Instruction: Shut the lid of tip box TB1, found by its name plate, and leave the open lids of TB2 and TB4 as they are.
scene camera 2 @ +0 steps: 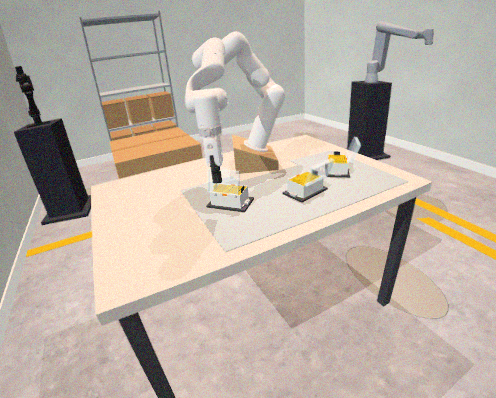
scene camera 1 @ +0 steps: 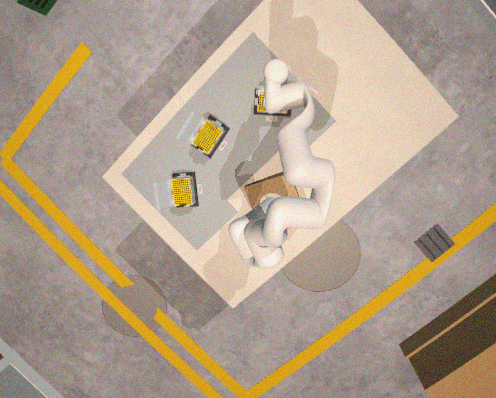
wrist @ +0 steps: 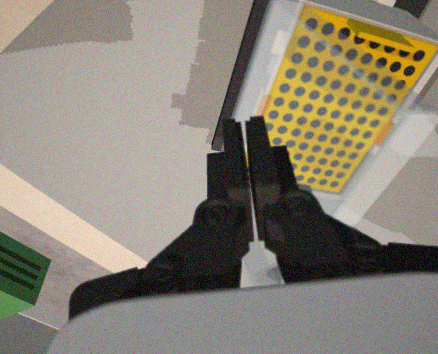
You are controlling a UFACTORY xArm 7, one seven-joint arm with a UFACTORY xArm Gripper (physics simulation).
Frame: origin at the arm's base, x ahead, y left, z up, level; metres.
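Seen in the pictures: gripper, fingertip midpoint: [scene camera 2: 217,182] [wrist: 244,146]; arm's base, link origin: [scene camera 2: 255,146].
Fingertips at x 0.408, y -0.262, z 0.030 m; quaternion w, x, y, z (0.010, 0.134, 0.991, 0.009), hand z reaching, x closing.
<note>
Pixels of each thing's top centre, then the offset from my fingertips to it. "pt": a spot on its surface instead. Level surfaces: height alone.
- middle tip box, surface spot: [scene camera 2: 306,186] pt dx +0.059, dy +0.315, dz -0.052 m
- far tip box, top centre: [scene camera 1: 183,192] [scene camera 2: 335,157] dx -0.158, dy +0.563, dz -0.048 m
- grey mat, surface height: dz -0.114 m
- pale table, surface height: dz -0.118 m
The nearest tip box [scene camera 1: 260,102] [scene camera 2: 229,199] [wrist: 340,100] has a yellow rack of round holes and a dark base; its clear lid [scene camera 2: 232,177] stands raised at the back. My gripper [scene camera 2: 216,180] [wrist: 244,146] is shut and empty, with its fingertips low at the back of that box, by the lid; contact cannot be told. In scene camera 1 the arm hides the gripper and part of the box. A middle tip box [scene camera 1: 209,136] [scene camera 2: 305,186] and a far tip box [scene camera 1: 183,191] [scene camera 2: 338,166] also have raised clear lids. The name plates are too small to read.
The boxes stand on a grey mat [scene camera 1: 150,170] [scene camera 2: 250,232] on the pale table [scene camera 1: 400,100] [scene camera 2: 130,240]. The arm's wooden base block [scene camera 1: 265,189] [scene camera 2: 245,159] is behind the mat. A shelf rack [scene camera 2: 120,19] and another robot arm [scene camera 2: 381,47] stand beyond the table.
</note>
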